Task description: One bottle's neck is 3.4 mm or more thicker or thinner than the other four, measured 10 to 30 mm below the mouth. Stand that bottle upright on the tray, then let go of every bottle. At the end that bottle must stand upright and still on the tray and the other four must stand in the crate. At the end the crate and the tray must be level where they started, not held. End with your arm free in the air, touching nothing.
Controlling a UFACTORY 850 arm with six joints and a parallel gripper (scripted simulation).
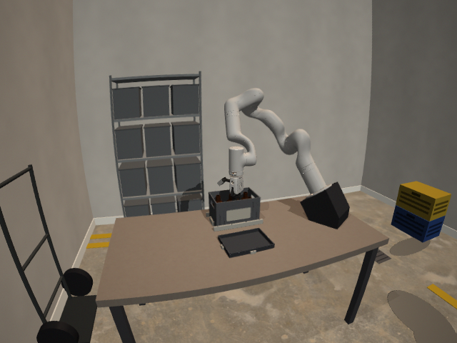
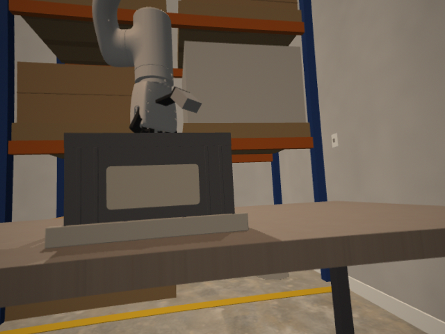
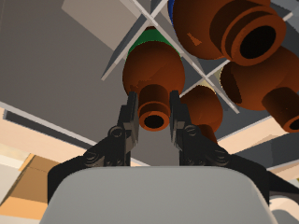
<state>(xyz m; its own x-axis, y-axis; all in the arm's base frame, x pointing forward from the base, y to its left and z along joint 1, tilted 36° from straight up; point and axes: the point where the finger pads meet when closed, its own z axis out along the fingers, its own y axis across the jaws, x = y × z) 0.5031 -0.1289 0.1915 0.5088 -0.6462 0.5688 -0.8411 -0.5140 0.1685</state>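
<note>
Right now the dark grey crate is 10 mm behind my hand, 40 mm to the right of it and 70 mm below it. The rest, counted from my hand: black tray (90 mm ahead, 230 mm to the left, 150 mm below); bottle (110 mm behind, 60 mm to the right, 70 mm below).
</note>
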